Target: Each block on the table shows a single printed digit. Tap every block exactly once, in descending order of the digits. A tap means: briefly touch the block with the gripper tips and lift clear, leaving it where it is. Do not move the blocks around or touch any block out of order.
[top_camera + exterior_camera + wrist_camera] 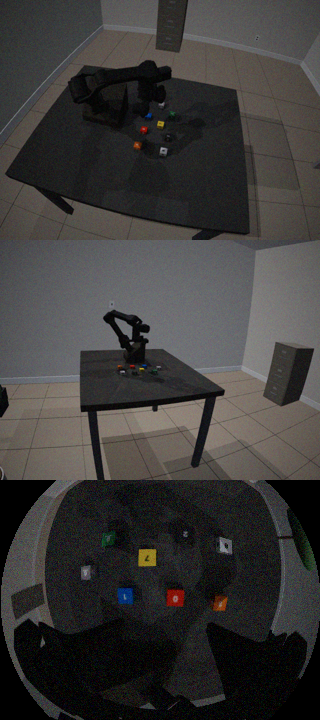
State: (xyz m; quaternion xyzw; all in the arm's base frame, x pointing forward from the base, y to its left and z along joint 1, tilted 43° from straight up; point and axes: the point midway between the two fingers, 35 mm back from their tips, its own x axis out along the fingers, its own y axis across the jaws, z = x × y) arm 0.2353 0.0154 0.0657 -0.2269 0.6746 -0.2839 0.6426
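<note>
The green block lies 120 mm ahead of my gripper tip, 110 mm to the left of it and 120 mm below it. The rest, counted from my gripper tip: red block (20 mm to the right, 120 mm below); then yellow block (70 mm ahead, 30 mm to the left, 120 mm below); then blue block (80 mm to the left, 120 mm below).
</note>
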